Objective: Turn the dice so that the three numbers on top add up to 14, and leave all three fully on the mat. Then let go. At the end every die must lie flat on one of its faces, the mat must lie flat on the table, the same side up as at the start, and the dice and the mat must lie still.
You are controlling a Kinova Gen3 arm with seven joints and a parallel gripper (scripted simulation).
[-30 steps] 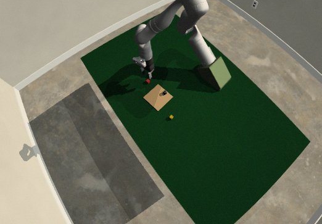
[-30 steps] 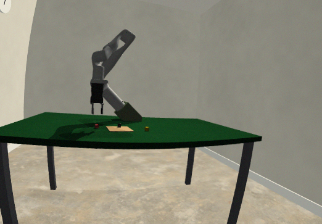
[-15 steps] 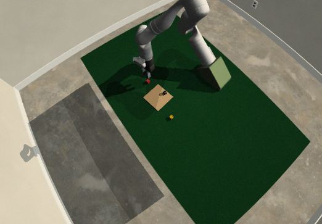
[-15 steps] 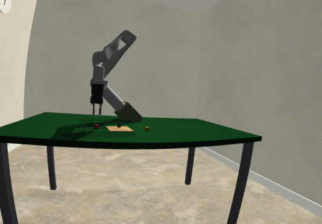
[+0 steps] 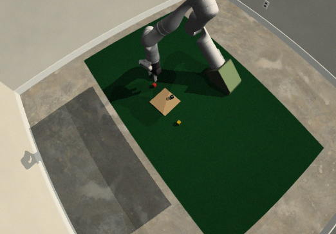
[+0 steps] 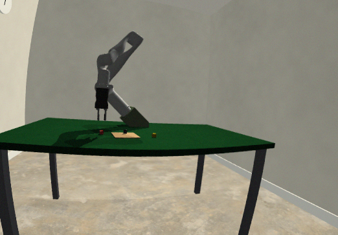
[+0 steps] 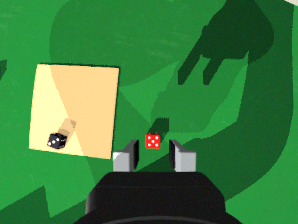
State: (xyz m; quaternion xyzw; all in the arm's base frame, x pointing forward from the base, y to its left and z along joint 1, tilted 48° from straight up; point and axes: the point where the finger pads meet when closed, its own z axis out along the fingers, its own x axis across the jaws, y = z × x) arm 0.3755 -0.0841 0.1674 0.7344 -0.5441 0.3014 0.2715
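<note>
My gripper is now 90 mm above the red die. The rest, counted from my hand: black die: 140 mm to the left, 80 mm below, 30 mm behind; then yellow die: 300 mm to the left, 90 mm below, 40 mm ahead; then tan mat: 140 mm to the left, 90 mm below, 20 mm ahead.
</note>
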